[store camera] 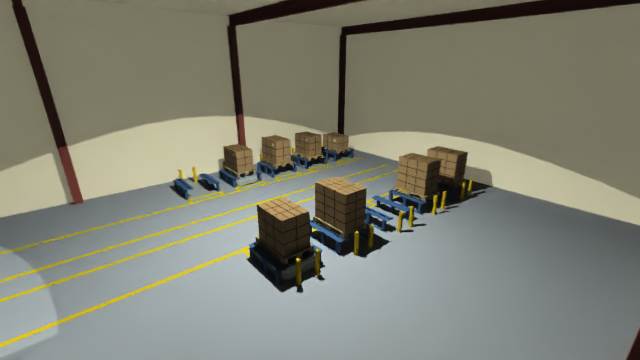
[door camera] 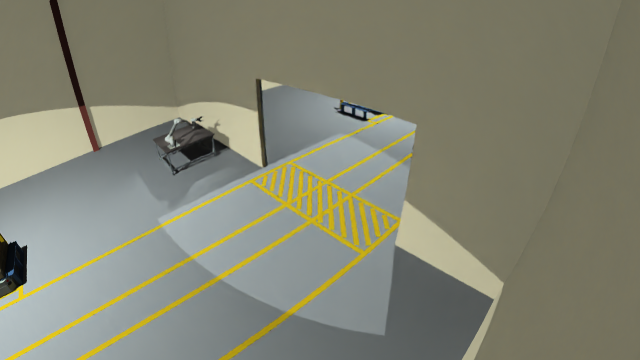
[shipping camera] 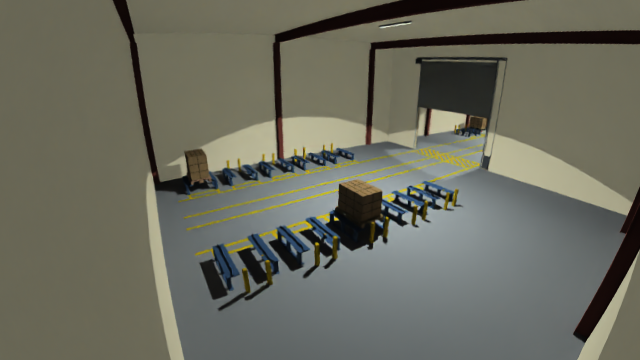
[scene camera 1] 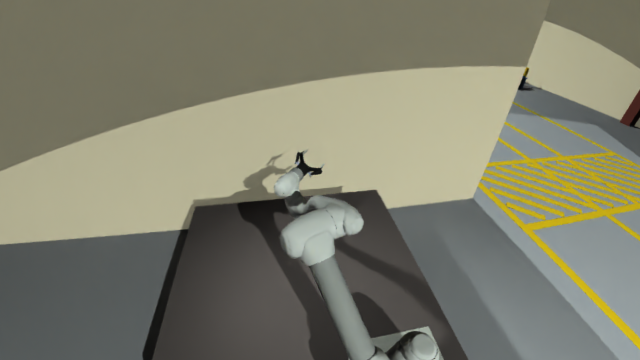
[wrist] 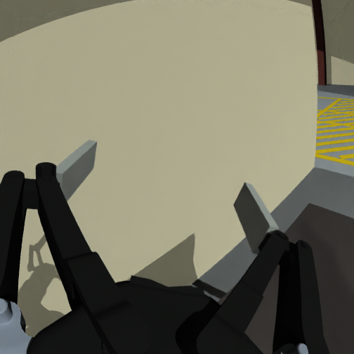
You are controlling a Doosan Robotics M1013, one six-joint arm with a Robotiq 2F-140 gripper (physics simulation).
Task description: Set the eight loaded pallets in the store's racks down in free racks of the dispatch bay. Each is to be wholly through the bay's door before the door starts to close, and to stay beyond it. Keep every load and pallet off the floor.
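Where they show: gripper, fingertip midpoint: (door camera: 203,118) (scene camera 1: 315,157); arm's base, origin of the base link: (door camera: 173,145).
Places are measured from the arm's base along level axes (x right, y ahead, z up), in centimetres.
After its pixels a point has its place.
Note:
In the store camera view, boxed loads on pallets stand in blue racks: a near load (store camera: 284,227) {y -524.3, x 29.6, z 42.5 cm}, a second (store camera: 340,205) {y -687.6, x 24.3, z 40.4 cm}, two at the right (store camera: 418,175) {y -1029.2, x 12.6, z 34.7 cm} (store camera: 450,165) {y -1198.7, x -10.0, z 34.3 cm}, and several along the far wall, the leftmost load (store camera: 238,159) {y -740.2, x 577.8, z 25.5 cm} among them. A low grey vehicle (store camera: 309,270) {y -569.3, x 8.7, z -71.0 cm} is under the near load, and another grey vehicle (store camera: 248,179) {y -765.7, x 562.7, z -55.4 cm} under the leftmost far one. In the dispatch bay two loads (shipping camera: 196,166) {y 1351.0, x 740.5, z 26.4 cm} (shipping camera: 360,200) {y 1080.7, x 158.0, z 33.4 cm} stand in racks; other racks, such as this rack (shipping camera: 265,252) {y 1340.2, x 194.8, z -37.9 cm}, are free. The door (shipping camera: 457,87) {y 165.7, x 390.7, z 302.7 cm} is partly raised. My gripper (scene camera 1: 312,159) {y 121.1, x -12.0, z 36.8 cm} (wrist: 169,175) is open and empty.
My arm stands on a dark table (scene camera 1: 240,280) {y 62.5, x -68.1, z -0.2 cm} (door camera: 167,143) {y -7.3, x -30.9, z 0.2 cm} beside the wall near the doorway. Yellow hatching (door camera: 325,200) {y 163.9, x 431.7, z -75.0 cm} marks the floor before the doorway. Yellow posts, including this post (shipping camera: 317,254) {y 1245.7, x 122.7, z -41.5 cm}, stand behind the racks. Free store racks include this rack (store camera: 183,187) {y -543.4, x 612.3, z -40.6 cm}.

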